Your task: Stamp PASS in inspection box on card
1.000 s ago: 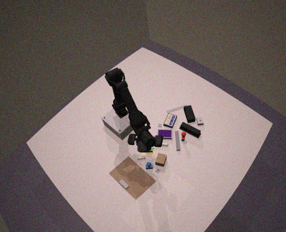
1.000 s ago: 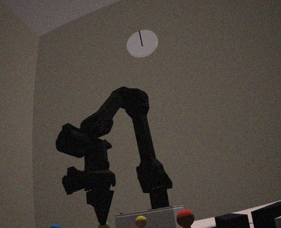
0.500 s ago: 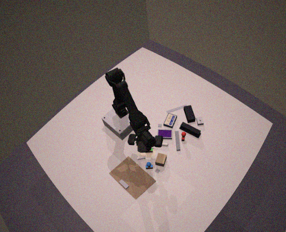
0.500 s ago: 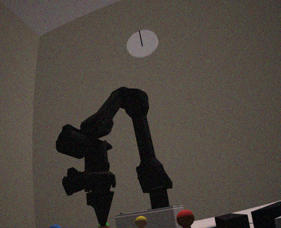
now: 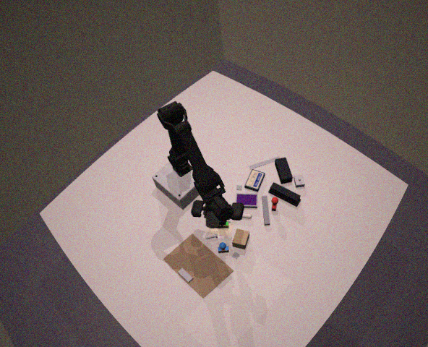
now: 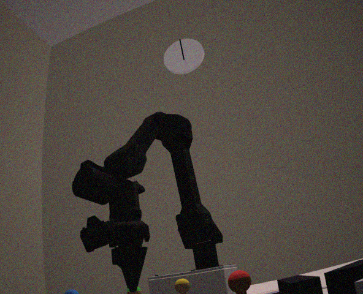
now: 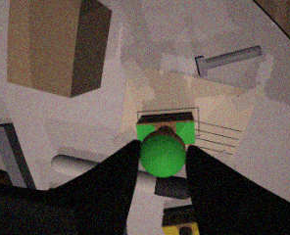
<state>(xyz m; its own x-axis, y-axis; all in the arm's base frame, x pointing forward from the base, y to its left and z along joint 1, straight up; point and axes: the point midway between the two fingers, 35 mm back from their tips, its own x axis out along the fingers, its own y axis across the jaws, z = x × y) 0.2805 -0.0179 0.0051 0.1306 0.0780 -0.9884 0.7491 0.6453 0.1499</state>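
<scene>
The green stamp is 30 mm below my gripper tip. Also, from my gripper tip: wooden block 100 mm ahead, 10 mm to the left, 30 mm below; then pale card 10 mm behind, 10 mm to the right, 50 mm below; then pen 20 mm behind, 60 mm to the left, 40 mm below.
</scene>
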